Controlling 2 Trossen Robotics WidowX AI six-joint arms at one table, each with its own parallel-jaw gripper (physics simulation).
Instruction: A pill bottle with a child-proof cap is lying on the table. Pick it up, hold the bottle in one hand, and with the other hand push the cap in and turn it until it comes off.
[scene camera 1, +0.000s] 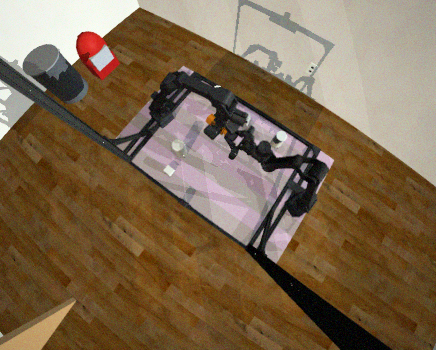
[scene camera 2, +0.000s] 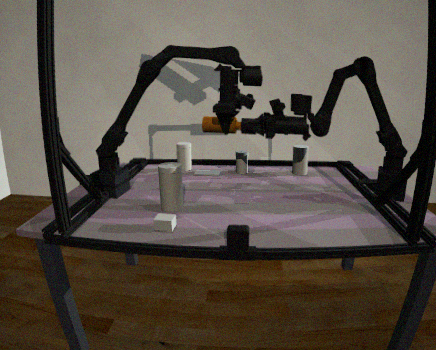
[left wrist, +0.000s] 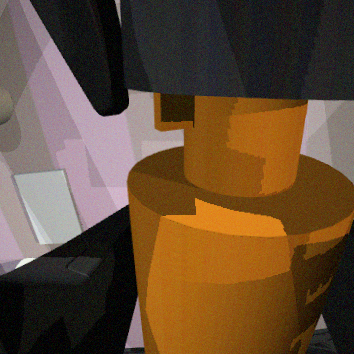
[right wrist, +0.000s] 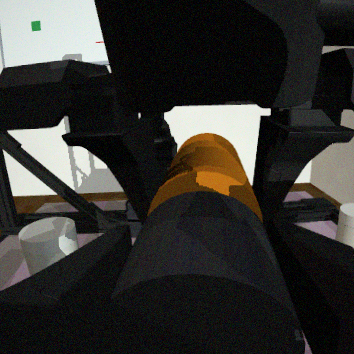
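The orange pill bottle (scene camera 1: 210, 119) (scene camera 2: 212, 124) (left wrist: 225, 260) (right wrist: 207, 155) is held level, high above the table. Its dark cap (left wrist: 220, 50) (right wrist: 200, 240) is on its neck and points toward the right arm; a small orange tab shows below the cap's rim in the left wrist view. My left gripper (scene camera 1: 221, 129) (scene camera 2: 226, 125) is shut on the bottle's body from above. My right gripper (scene camera 1: 235, 142) (scene camera 2: 246, 125) is level with the cap, its fingers against the cap's two sides, shut on it. The fingers partly hide the cap in the scene views.
A tall white container (scene camera 1: 178, 147) (scene camera 2: 171, 189) and a small white box (scene camera 1: 169, 170) (scene camera 2: 165, 222) stand at the near left. White containers (scene camera 2: 184, 157) (scene camera 2: 242, 162) (scene camera 2: 300, 160) and a flat grey plate (scene camera 2: 207, 172) (left wrist: 47, 205) are toward the back. A dark frame surrounds the table.
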